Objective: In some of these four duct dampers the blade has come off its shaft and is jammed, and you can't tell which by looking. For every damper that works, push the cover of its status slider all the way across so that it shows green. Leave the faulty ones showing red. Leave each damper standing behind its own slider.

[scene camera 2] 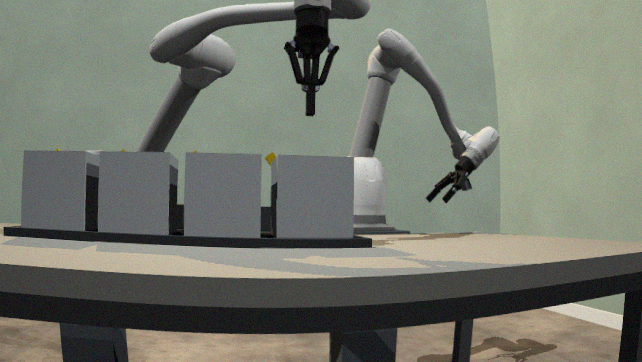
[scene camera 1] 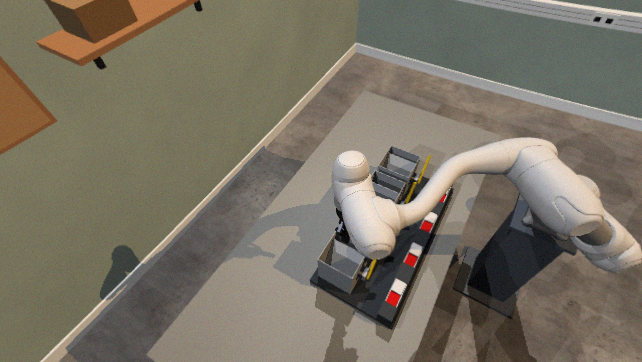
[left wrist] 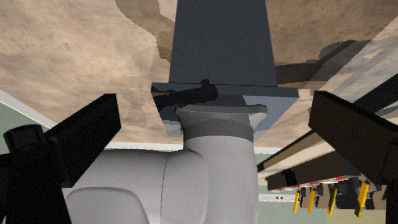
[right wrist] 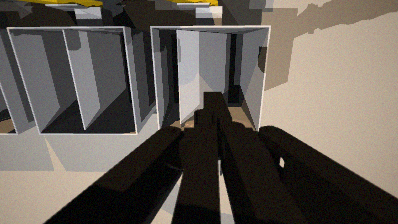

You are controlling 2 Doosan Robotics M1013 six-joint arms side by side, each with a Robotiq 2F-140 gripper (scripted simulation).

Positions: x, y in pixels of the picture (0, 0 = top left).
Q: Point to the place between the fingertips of my left gripper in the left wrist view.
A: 214, 109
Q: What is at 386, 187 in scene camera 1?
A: A damper.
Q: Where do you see a damper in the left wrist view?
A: At 370, 195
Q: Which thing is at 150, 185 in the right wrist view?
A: My right gripper.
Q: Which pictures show my left gripper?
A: Scene camera 2 and the left wrist view only.
